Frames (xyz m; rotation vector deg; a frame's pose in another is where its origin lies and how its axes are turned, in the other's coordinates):
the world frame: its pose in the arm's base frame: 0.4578 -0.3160 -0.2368 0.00 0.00 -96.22
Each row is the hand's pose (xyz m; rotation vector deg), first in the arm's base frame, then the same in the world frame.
Working: the arm's base frame: its pose in the world frame: -0.2645 -0.4893 0.2368 0.00 0.00 96.22

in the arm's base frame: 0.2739 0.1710 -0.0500 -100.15 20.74 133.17
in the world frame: -0.4642 -0.2356 0.1868 67.06 49.46 -83.22
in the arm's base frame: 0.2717 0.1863 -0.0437 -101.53 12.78 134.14
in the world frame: -0.4792 -0.2394 0.1931 62.55 54.25 -82.50
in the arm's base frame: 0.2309 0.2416 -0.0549 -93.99 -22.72 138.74
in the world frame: -0.5297 -0.2860 0.1819 36.68 68.12 -83.72
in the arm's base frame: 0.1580 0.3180 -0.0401 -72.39 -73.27 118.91
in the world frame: -0.5978 -0.3667 0.1967 -5.56 92.01 -92.07
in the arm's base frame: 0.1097 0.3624 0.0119 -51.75 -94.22 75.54
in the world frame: -0.6367 -0.4196 0.2487 -41.44 118.13 -110.18
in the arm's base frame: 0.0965 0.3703 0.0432 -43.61 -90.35 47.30
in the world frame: -0.6431 -0.4335 0.2800 47.50 -115.57 110.12
